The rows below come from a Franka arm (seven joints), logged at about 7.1 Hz.
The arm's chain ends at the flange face. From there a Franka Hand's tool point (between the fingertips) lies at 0.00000 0.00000 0.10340 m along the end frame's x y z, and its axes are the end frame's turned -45 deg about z.
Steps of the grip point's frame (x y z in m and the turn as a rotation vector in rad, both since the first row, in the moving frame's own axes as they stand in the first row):
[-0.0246 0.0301 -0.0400 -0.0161 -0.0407 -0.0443]
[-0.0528 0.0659 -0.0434 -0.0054 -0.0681 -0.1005]
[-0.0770 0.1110 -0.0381 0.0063 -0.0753 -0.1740]
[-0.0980 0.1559 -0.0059 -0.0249 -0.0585 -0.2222]
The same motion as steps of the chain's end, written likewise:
[0.0056 0.0345 -0.0399 -0.0402 -0.0174 -0.0443]
[0.0136 0.0783 -0.0432 -0.0520 -0.0443 -0.1005]
[0.0295 0.1274 -0.0378 -0.0488 -0.0577 -0.1740]
[0.0427 0.1732 -0.0057 -0.0590 -0.0238 -0.2222]

